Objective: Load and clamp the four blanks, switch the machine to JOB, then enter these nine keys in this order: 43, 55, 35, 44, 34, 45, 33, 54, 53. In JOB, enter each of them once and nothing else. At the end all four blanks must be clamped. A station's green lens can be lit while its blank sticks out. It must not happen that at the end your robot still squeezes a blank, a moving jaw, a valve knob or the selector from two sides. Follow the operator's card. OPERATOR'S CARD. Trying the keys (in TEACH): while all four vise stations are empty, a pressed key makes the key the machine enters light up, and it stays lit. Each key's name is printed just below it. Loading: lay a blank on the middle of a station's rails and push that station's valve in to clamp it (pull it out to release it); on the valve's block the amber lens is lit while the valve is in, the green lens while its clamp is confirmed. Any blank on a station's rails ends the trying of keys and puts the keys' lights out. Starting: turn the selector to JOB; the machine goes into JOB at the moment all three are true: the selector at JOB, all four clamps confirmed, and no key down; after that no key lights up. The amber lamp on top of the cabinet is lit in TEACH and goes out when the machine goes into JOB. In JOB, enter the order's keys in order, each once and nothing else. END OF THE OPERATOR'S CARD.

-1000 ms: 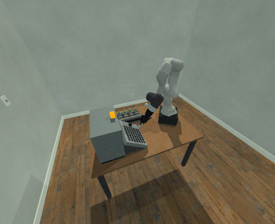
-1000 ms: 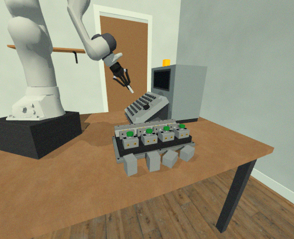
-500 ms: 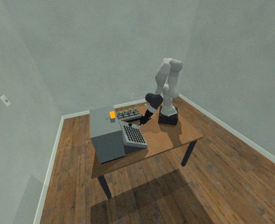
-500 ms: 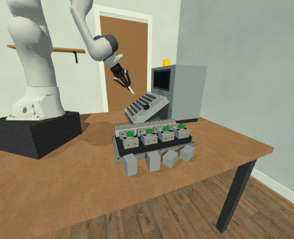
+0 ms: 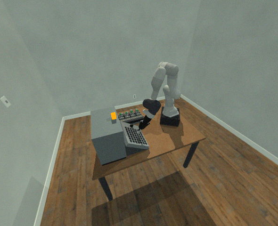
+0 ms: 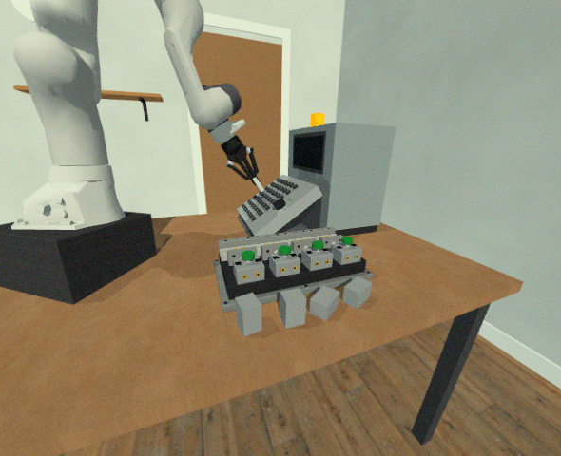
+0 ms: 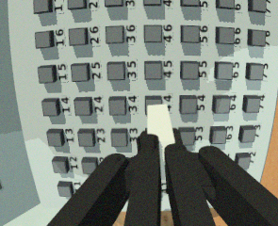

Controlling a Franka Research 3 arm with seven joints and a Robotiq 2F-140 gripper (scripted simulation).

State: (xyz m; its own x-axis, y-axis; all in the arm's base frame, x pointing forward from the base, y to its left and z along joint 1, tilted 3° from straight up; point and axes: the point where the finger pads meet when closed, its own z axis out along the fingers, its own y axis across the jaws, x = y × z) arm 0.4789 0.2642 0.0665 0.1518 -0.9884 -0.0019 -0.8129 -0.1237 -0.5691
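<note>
The key lies 70 mm ahead of my hand and 40 mm below it. Also, from my hand: selector knob: 160 mm to the right, 60 mm ahead, 40 mm below; then sloped keypad: 90 mm below, 70 mm ahead, 40 mm to the right.
</note>
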